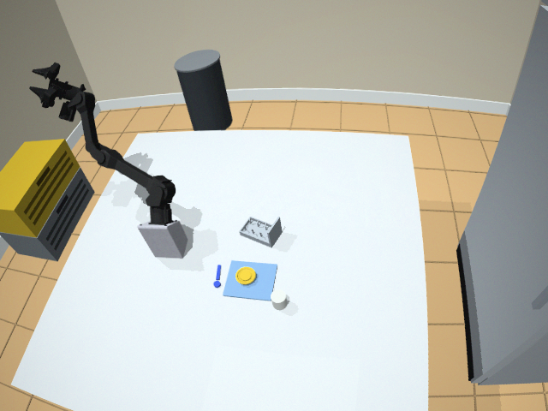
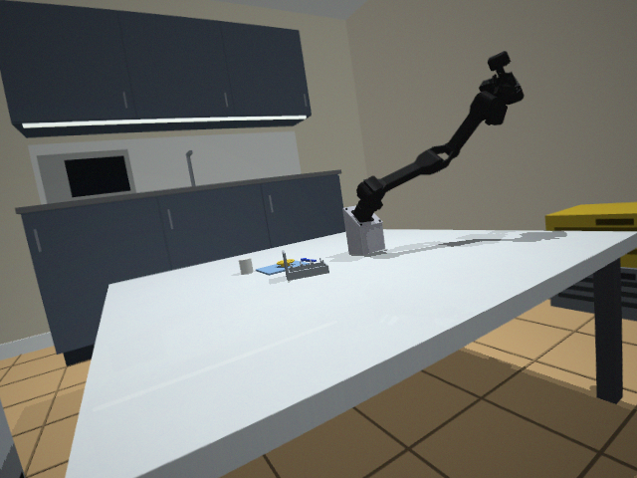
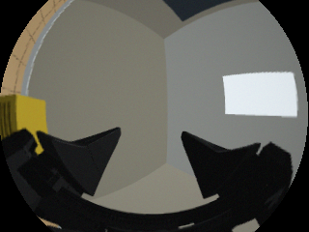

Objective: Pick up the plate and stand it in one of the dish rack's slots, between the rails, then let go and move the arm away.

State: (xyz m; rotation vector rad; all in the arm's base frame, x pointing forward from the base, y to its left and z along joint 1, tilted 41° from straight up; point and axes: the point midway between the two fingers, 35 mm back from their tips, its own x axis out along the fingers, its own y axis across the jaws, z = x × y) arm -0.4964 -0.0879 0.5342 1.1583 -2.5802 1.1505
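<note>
Now: gripper tip 830 mm short of the yellow plate, 570 mm above it and 380 mm to the left of it. Also, from my gripper tip: grey dish rack (850 mm ahead, 560 mm below, 200 mm to the right); then light blue mat (840 mm ahead, 580 mm below, 380 mm to the right); then blue utensil (740 mm ahead, 580 mm below, 390 mm to the right).
</note>
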